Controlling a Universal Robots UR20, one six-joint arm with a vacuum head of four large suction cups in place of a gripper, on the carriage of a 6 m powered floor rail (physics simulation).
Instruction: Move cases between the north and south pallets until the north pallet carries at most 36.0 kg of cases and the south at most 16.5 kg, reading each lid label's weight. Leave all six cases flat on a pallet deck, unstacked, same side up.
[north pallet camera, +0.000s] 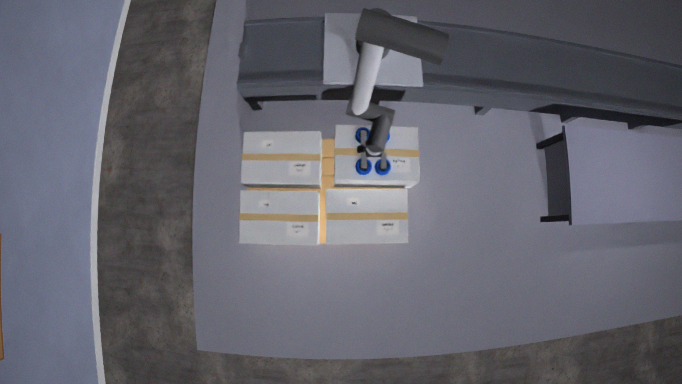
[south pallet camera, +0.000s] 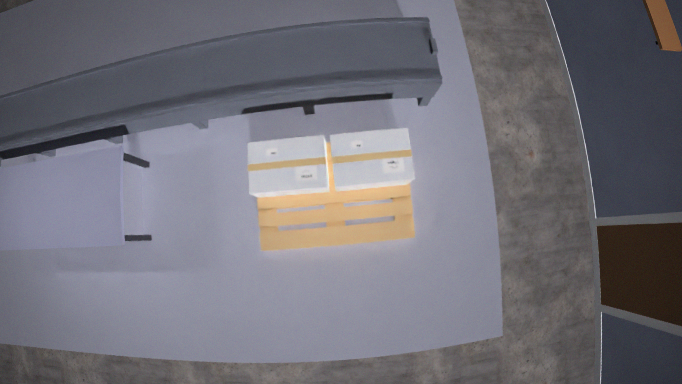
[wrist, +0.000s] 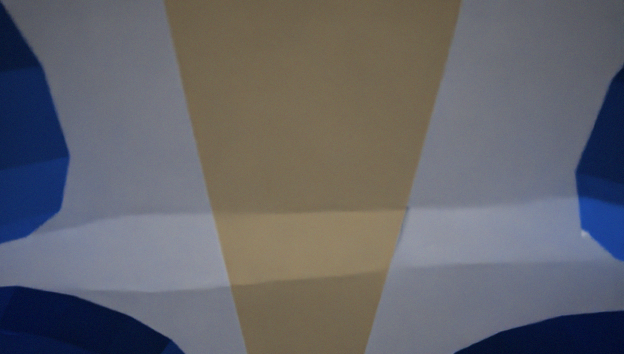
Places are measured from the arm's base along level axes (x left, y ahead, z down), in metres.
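Where they show: end effector, tool point: (wrist: 314, 228).
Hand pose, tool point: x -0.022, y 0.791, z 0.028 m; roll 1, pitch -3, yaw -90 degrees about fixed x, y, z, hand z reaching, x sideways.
Note:
After its pixels a point has its place.
My vacuum head (north pallet camera: 372, 151) {y 0.791, x -0.022, z 0.028 m} (wrist: 312, 225) {y 0.791, x -0.022, z 0.028 m} has its blue cups pressed on the lid of a white, tan-taped case (north pallet camera: 345, 176) {y 0.955, x -0.197, z -0.005 m} (wrist: 125, 150) {y 0.832, x -0.065, z 0.003 m}, held level at the back right of the north pallet (north pallet camera: 328, 166) {y 0.817, x -0.316, z 0.426 m}, overhanging its right edge. Whether its base touches the deck is hidden. Three more cases lie flat there: back left (north pallet camera: 270, 172) {y 0.906, x -0.711, z 0.146 m}, front left (north pallet camera: 267, 232) {y 1.320, x -0.730, z 0.171 m} and front right (north pallet camera: 350, 232) {y 1.312, x -0.159, z 0.144 m}. On the south pallet (south pallet camera: 335, 242) {y 1.377, x 5.023, z 0.427 m}, two cases, left (south pallet camera: 280, 182) {y 0.925, x 4.689, z 0.126 m} and right (south pallet camera: 357, 175) {y 0.927, x 5.224, z 0.126 m}, lie flat along the back. Label weights are too small to read.
The grey floor rail (north pallet camera: 500, 60) (south pallet camera: 300, 55) runs behind both pallets, with the arm's carriage (north pallet camera: 340, 60) {y 0.124, x -0.232, z 0.000 m} behind the north one. A pale table-like block with dark legs (north pallet camera: 620, 175) (south pallet camera: 60, 200) stands between the pallets.

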